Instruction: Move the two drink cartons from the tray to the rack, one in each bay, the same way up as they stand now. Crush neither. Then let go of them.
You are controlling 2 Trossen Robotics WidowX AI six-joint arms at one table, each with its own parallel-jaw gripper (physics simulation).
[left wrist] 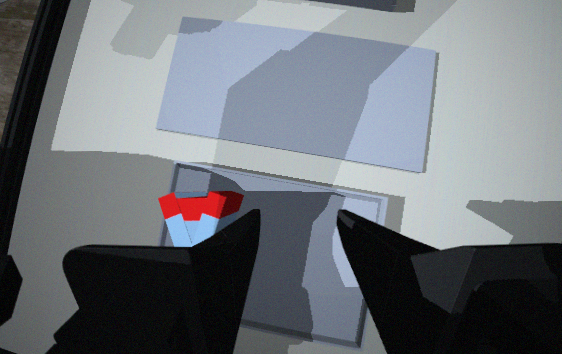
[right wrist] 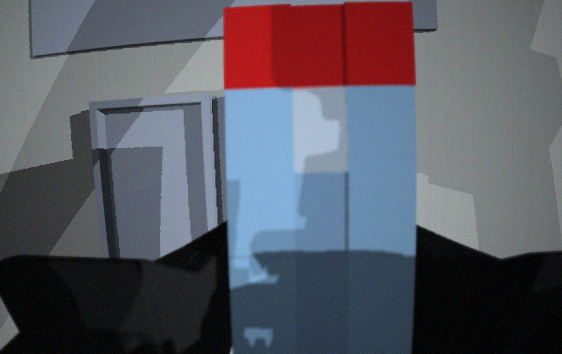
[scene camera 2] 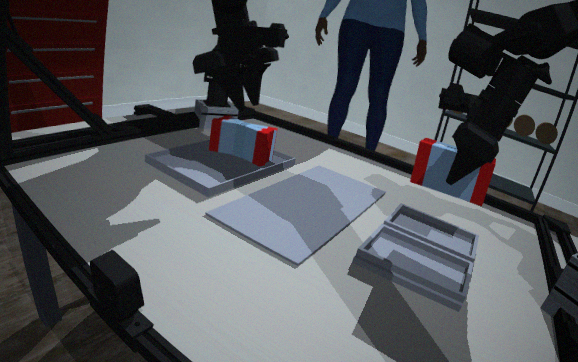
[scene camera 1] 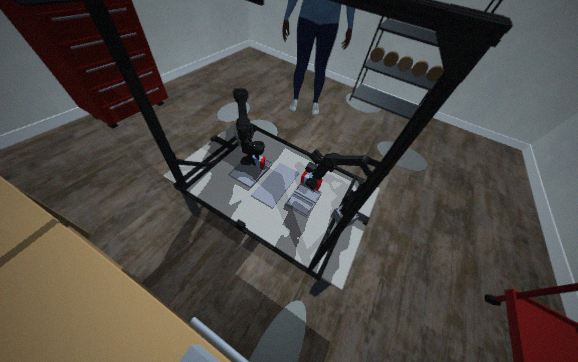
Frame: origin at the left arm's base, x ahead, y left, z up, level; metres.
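Seen in the pictures: left gripper, fingertip midpoint: (left wrist: 298,216) (scene camera 2: 248,107) (scene camera 1: 257,162); right gripper, fingertip midpoint: (right wrist: 310,218) (scene camera 2: 450,179); left arm's base, origin of the base link: (scene camera 2: 216,104).
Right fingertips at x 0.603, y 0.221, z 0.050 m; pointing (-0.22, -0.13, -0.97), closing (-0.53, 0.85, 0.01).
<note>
Offsets run from my right fingertips to a thing's top centre.
One drink carton, light blue with red ends @(dx -0.345, dy -0.222, dz -0.031 m) (scene camera 1: 262,162) (scene camera 2: 239,140) (left wrist: 191,207), sits in the far part of the grey tray @(dx -0.311, dy -0.268, dz -0.089 m) (scene camera 2: 210,191) (left wrist: 382,210), its long side level. My left gripper (scene camera 2: 245,100) (left wrist: 298,216) is open and empty above the tray, with that carton off to one side of its fingers. My right gripper (scene camera 2: 456,167) (right wrist: 310,218) is shut on the other carton @(dx +0.000, dy +0.000, dz +0.053 m) (scene camera 2: 438,160) (right wrist: 320,150), held level in the air behind the two-bay rack @(dx +0.035, dy -0.049, dz -0.085 m) (scene camera 2: 415,287) (right wrist: 207,150) in scene camera 2. Both bays hold no carton. The right wrist view hides the held carton's underside.
A flat grey plate (scene camera 1: 275,185) (scene camera 2: 300,215) (left wrist: 300,100) lies between tray and rack. A black frame (scene camera 2: 55,230) edges the table, with a black block (scene camera 2: 116,285) at the near edge. A person (scene camera 1: 315,55) (scene camera 2: 370,65) stands behind the table.
</note>
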